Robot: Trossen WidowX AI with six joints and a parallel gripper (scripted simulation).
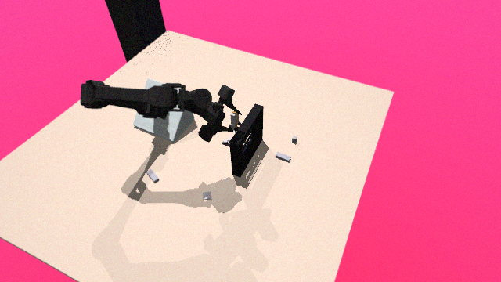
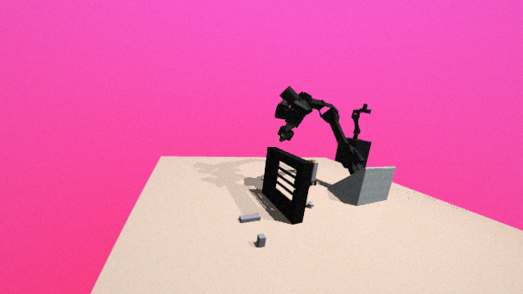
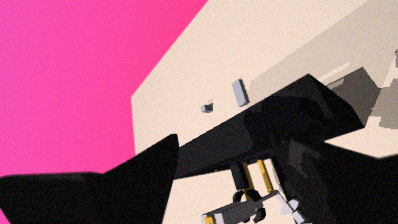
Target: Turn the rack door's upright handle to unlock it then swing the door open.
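My gripper tip is now 130 mm above the handle, 90 mm to the right of it and 80 mm past it.
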